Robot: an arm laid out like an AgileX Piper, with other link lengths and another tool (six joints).
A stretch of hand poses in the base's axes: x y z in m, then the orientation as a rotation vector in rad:
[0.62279 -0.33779 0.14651 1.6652 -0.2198 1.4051]
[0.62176 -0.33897 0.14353 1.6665 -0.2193 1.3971]
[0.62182 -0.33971 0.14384 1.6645 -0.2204 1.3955]
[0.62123 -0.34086 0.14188 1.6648 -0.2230 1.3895]
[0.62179 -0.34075 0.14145 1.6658 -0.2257 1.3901]
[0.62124 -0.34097 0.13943 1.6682 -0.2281 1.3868]
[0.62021 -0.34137 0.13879 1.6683 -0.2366 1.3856]
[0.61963 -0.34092 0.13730 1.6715 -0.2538 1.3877]
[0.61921 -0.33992 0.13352 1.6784 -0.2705 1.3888]
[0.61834 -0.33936 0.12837 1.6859 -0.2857 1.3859]
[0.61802 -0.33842 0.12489 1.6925 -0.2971 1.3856]
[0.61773 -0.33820 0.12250 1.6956 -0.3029 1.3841]
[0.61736 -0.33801 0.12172 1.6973 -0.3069 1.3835]
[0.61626 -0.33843 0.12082 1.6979 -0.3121 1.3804]
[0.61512 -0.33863 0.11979 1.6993 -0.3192 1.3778]
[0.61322 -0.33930 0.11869 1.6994 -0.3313 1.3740]
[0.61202 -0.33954 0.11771 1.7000 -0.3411 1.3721]
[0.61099 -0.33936 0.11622 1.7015 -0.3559 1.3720]
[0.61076 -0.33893 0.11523 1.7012 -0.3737 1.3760]
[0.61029 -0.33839 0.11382 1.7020 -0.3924 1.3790]
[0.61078 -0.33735 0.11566 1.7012 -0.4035 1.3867]
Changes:
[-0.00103 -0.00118 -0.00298 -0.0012 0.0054 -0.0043]
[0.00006 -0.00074 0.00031 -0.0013 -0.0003 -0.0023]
[-0.00059 -0.00115 -0.00196 0.0002 0.0027 -0.0050]
[0.00056 0.00011 -0.00043 0.0023 -0.0010 -0.0006]
[-0.00055 -0.00022 -0.00202 0.0022 0.0020 -0.0024]
[-0.00103 -0.00040 -0.00064 0.0041 -0.0025 -0.0050]
[-0.00058 0.00045 -0.00149 0.0116 -0.0065 -0.0062]
[-0.00042 0.00100 -0.00378 0.0139 -0.0043 -0.0050]
[-0.00087 0.00056 -0.00515 0.0128 -0.0010 -0.0065]
[-0.00032 0.00094 -0.00348 0.0107 -0.0015 -0.0032]
[-0.00029 0.00022 -0.00239 0.0050 -0.0001 -0.0026]
[-0.00037 0.00019 -0.00078 0.0032 -0.0005 -0.0017]
[-0.00110 -0.00042 -0.00090 0.0025 0.0002 -0.0042]
[-0.00114 -0.00020 -0.00103 0.0042 -0.0005 -0.0046]
[-0.00190 -0.00067 -0.00110 0.0056 -0.0022 -0.0083]
[-0.00120 -0.00024 -0.00098 0.0052 -0.0023 -0.0058]
[-0.00103 0.00018 -0.00149 0.0089 -0.0050 -0.0067]
[-0.00023 0.00043 -0.00099 0.0099 -0.0093 -0.0064]
[-0.00047 0.00054 -0.00141 0.0111 -0.0086 -0.0069]
[0.00049 0.00104 0.00184 0.0067 -0.0093 -0.0010]

